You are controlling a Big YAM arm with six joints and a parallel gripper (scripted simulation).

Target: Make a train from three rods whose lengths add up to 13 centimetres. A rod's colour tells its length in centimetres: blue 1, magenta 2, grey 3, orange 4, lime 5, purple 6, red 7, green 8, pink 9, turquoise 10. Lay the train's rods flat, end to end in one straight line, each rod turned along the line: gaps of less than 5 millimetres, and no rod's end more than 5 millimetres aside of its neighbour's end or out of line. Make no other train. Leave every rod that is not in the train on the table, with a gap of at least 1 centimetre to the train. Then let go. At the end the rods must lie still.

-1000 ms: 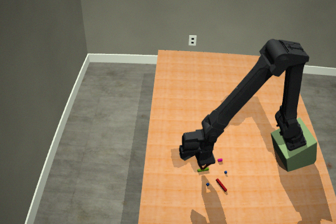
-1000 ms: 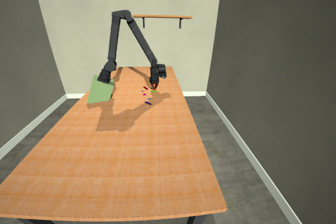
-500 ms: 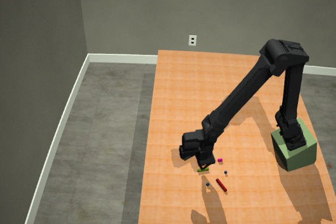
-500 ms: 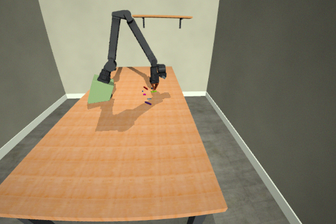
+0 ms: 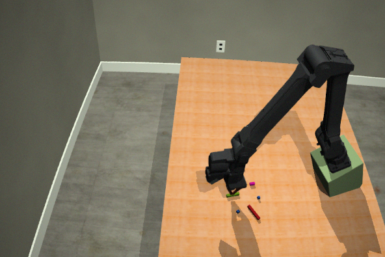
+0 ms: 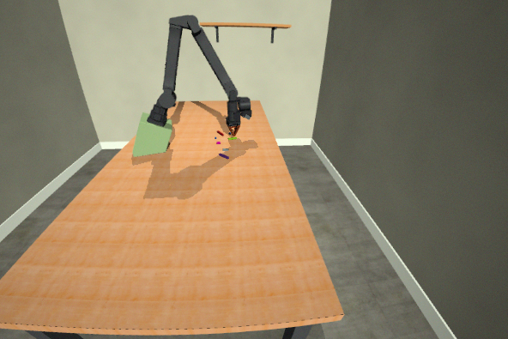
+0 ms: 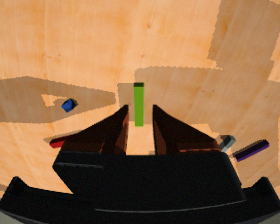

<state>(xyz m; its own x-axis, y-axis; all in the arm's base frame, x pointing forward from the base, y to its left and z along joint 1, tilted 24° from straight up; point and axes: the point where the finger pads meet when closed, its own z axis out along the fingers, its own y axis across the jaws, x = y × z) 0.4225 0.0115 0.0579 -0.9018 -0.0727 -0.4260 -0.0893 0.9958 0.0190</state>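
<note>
Right now the lime rod is 30 mm below my hand and 10 mm behind it. The rest, counted from my hand: magenta rod (90 mm behind, 40 mm to the right, 30 mm below); then red rod (90 mm to the left, 70 mm behind, 30 mm below); then grey rod (130 mm to the right, 60 mm behind, 30 mm below).
</note>
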